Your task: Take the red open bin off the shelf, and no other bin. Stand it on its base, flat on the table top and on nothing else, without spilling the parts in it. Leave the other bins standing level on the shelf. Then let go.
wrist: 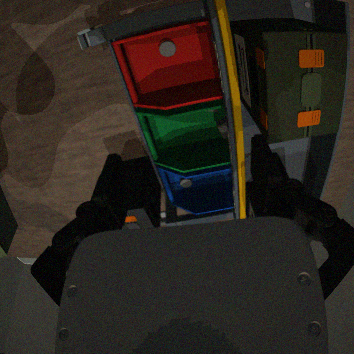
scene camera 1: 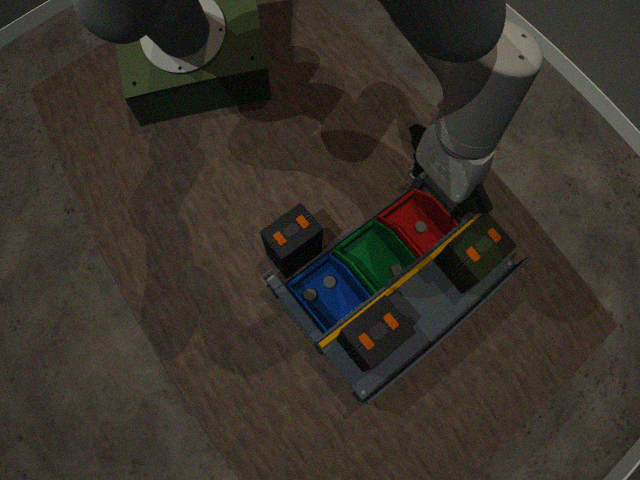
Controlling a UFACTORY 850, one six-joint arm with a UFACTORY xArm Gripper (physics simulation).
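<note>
The red open bin [scene camera 1: 405, 214] [wrist: 150, 65] stands in the shelf [scene camera 1: 297, 304] [wrist: 150, 20] at its right end in the scene view, with a round grey part inside. The green bin [scene camera 1: 369, 253] [wrist: 190, 130] is beside it, and the blue bin [scene camera 1: 341, 299] [wrist: 200, 192] is at the other end; both hold grey parts. My gripper [scene camera 1: 438, 198] [wrist: 186, 160] is open and empty. In the scene view it is at the red bin's outer end. In the wrist view its fingers are spread to either side of the bin row, with the red bin beyond the tips.
A yellow rail [scene camera 1: 398, 283] [wrist: 235, 110] runs along the bins. Behind it an olive case [scene camera 1: 483, 242] [wrist: 285, 85] and a dark case [scene camera 1: 379, 330] stand on the shelf. Another dark case [scene camera 1: 289, 253] stands on the table by the blue bin. A green block [scene camera 1: 196, 85] carries the arm's base.
</note>
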